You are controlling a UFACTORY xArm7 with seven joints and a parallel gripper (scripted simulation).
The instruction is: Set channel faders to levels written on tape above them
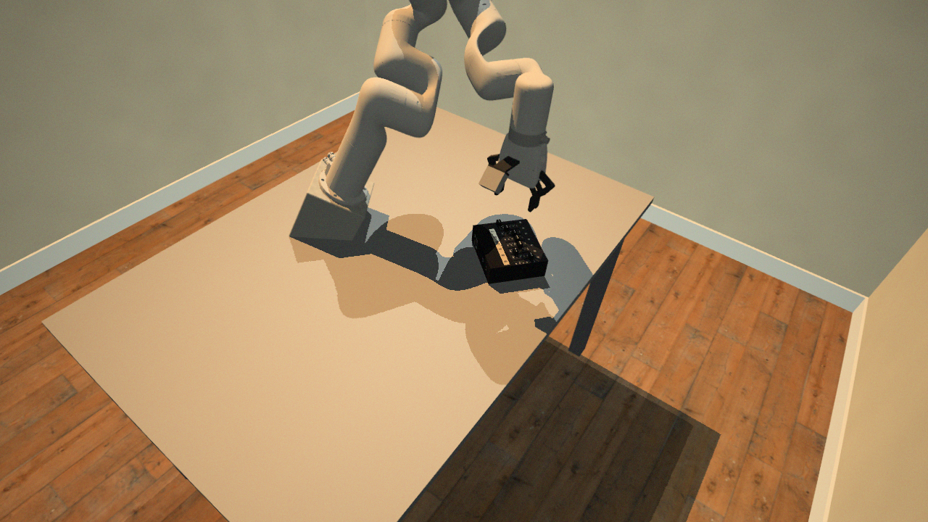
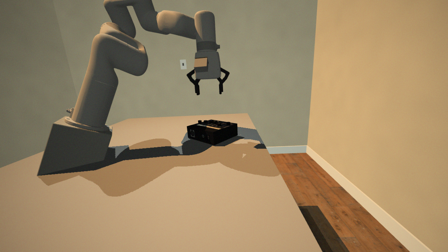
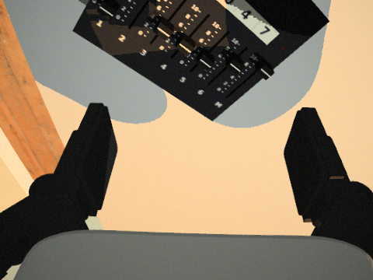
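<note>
Now: hand 13 cm above the channel 1 fader cap and 7 cm short of it. Round my hand: channel 5 fader cap (13 cm below, 3 cm to the left, 1 cm behind); then channel 4 fader cap (13 cm below, 2 cm to the left, 1 cm ahead); then channel 3 fader cap (13 cm below, 3 cm ahead, 1 cm to the left).
</note>
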